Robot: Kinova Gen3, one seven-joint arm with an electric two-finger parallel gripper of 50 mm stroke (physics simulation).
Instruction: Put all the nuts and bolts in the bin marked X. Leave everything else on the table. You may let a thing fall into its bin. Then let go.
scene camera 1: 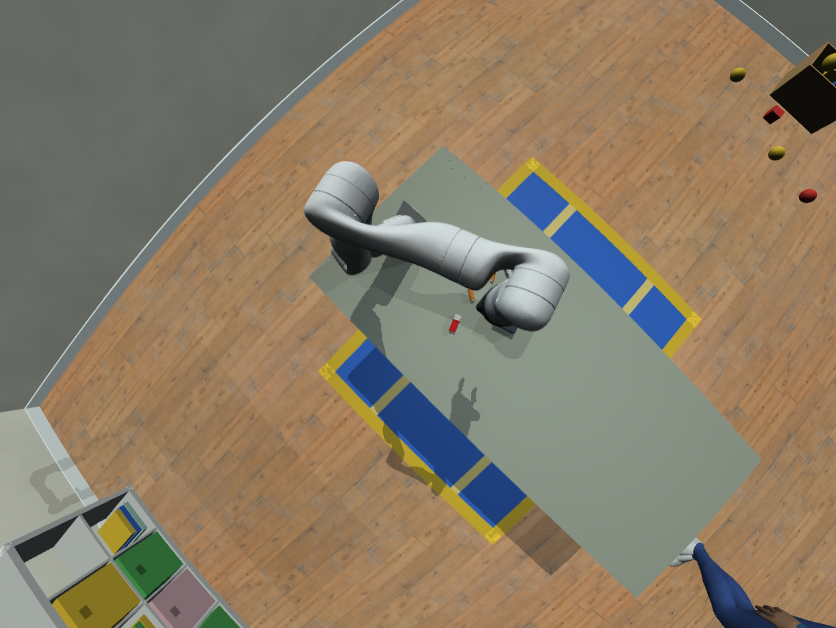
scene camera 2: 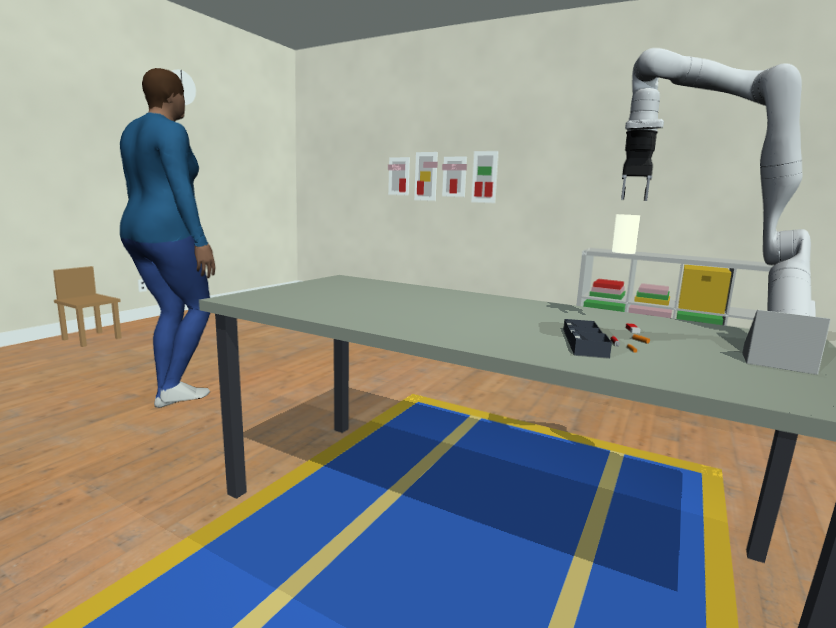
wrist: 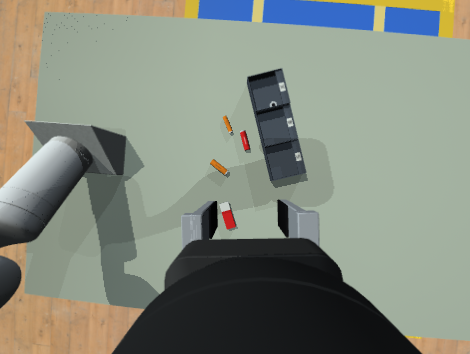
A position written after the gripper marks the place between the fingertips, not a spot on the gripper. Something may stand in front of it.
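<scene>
Dark three-compartment bin tray (scene camera 2: 585,338), visible again (wrist: 276,127). Gripper (scene camera 2: 633,200), likewise (wrist: 247,213).
</scene>
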